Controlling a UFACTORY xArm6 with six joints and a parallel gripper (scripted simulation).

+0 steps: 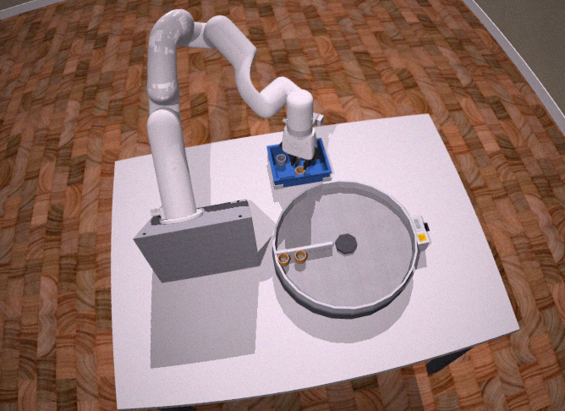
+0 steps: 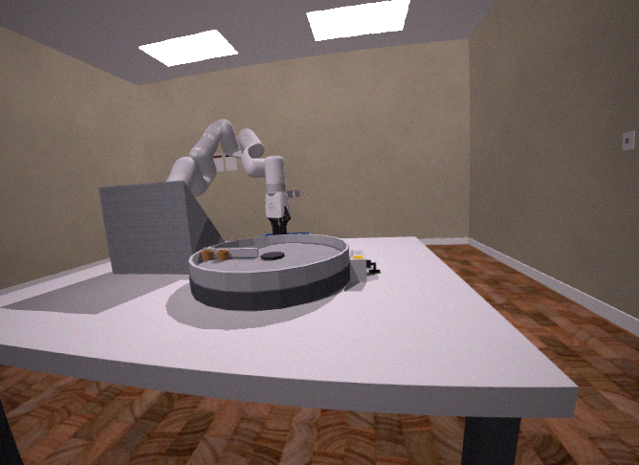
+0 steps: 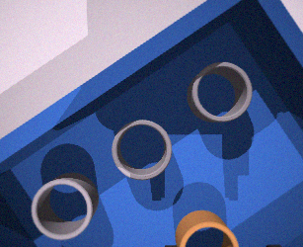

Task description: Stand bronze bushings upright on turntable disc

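The blue crate lies 5 cm below my hand and 3 cm to the left of it. Round my hand: turntable disc: 30 cm to the right, 10 cm ahead, 3 cm below.
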